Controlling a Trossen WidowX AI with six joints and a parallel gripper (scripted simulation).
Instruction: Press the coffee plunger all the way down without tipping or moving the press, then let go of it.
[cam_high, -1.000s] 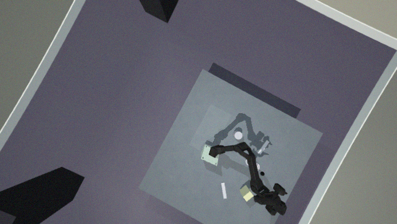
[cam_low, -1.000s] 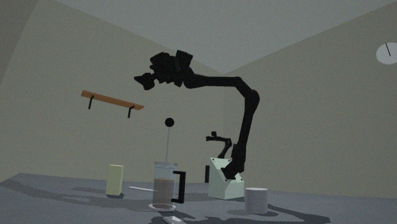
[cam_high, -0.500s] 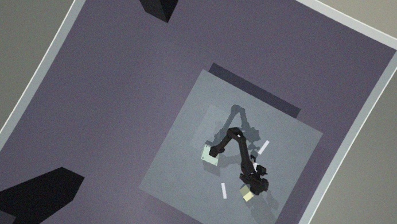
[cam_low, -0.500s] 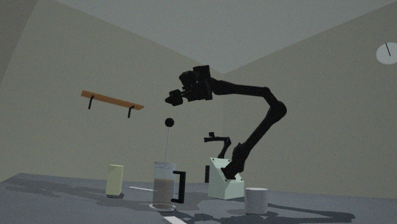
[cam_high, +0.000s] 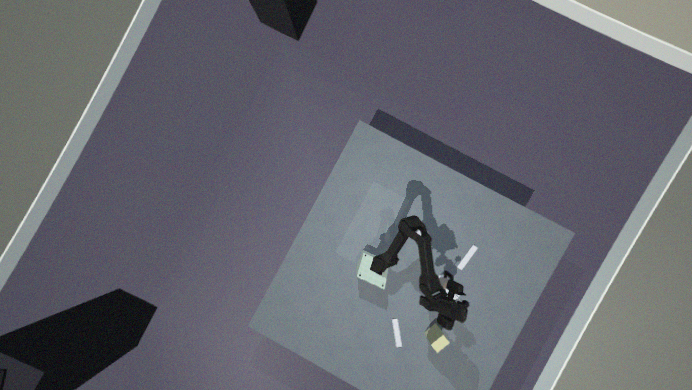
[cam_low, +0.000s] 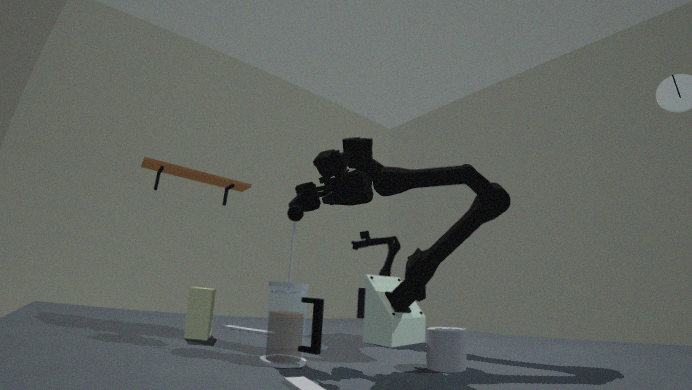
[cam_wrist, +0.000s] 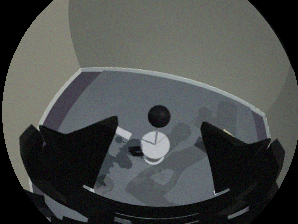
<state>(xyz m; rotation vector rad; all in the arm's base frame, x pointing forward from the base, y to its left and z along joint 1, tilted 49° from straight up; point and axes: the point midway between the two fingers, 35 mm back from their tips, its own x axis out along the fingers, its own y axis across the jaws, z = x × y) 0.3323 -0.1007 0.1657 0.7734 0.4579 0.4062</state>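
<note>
Now: gripper tip 20 mm short of the coffee press, 20 mm to the right of it and 160 mm above it.
</note>
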